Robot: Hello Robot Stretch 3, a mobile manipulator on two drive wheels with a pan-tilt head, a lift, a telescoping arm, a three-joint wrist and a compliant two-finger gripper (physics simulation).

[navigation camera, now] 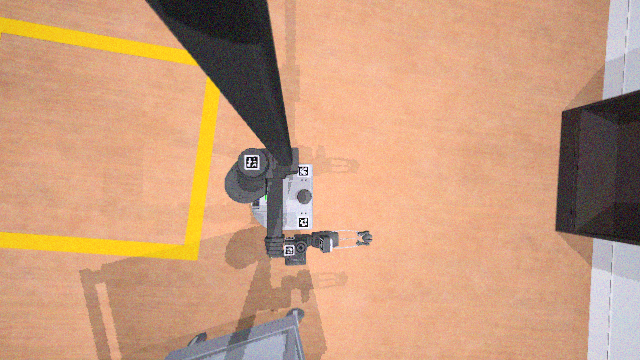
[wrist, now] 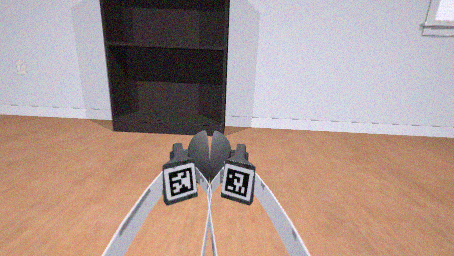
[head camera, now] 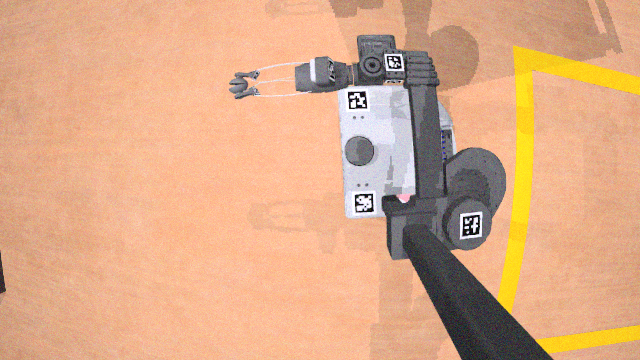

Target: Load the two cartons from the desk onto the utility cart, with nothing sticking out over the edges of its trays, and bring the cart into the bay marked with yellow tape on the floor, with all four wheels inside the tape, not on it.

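Seen in the pictures: gripper, between the fingertips: (navigation camera: 372, 237) (head camera: 229, 87); robot's base, origin of its link: (navigation camera: 302, 195) (head camera: 359, 151).
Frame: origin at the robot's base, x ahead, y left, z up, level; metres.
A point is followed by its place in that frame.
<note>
My gripper (head camera: 238, 85) {x 0.253, y -0.144, z 0.456 m} (navigation camera: 367, 238) {x 0.253, y -0.144, z 0.456 m} (wrist: 209, 148) {x 0.253, y -0.144, z 0.456 m} is shut, its rounded fingertips together with no object between them. It points away from the taped bay. The yellow tape (head camera: 525, 125) {x -0.586, y -0.070, z 0.000 m} (navigation camera: 204, 155) {x -0.549, y 0.226, z 0.001 m} lies on the floor on the opposite side of my base from the gripper. The grey utility cart (navigation camera: 272, 328) {x -0.150, y -0.626, z 0.192 m} shows in part at the bottom of the navigation view, with a corner and two casters visible, apart from my arm and outside the tape. The rest of the cart is cut off. The cartons and the desk do not show in the current views.
A dark open bookshelf (navigation camera: 567, 170) {x 1.693, y 0.152, z 0.049 m} (wrist: 225, 90) stands against the white wall (wrist: 325, 70), ahead of the gripper. My base (head camera: 375, 125) {x -0.042, y -0.063, z 0.160 m} (navigation camera: 300, 210) {x -0.017, y -0.070, z 0.159 m} stands between the bay and the bookshelf, close to the tape. My black mast (head camera: 465, 290) {x -0.064, y 0.116, z 0.948 m} (navigation camera: 240, 75) {x -0.065, y 0.117, z 1.132 m} crosses both upper views.
</note>
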